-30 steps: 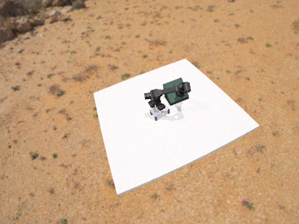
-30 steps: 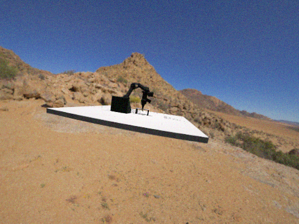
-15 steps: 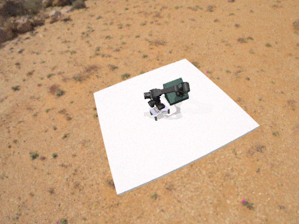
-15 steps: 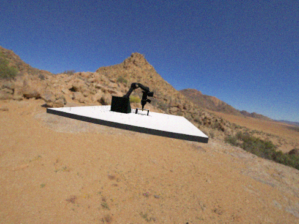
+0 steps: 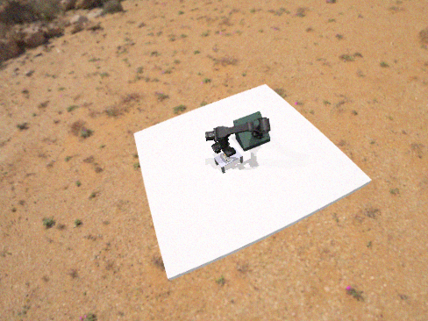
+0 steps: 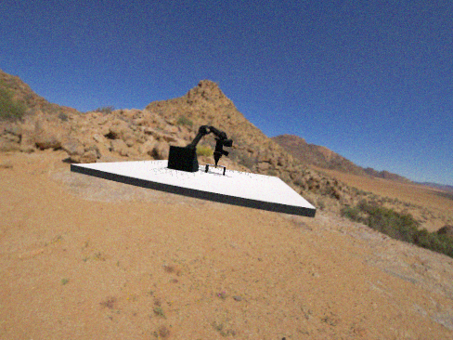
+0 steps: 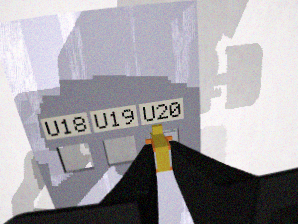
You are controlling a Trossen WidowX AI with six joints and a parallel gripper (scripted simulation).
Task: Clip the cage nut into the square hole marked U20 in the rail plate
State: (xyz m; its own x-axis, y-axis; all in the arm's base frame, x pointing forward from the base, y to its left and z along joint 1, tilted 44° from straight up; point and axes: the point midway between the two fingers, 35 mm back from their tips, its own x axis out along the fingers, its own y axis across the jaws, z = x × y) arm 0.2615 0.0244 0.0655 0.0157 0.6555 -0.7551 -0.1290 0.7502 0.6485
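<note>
My gripper tip is 10 mm above the cage nut.
</note>
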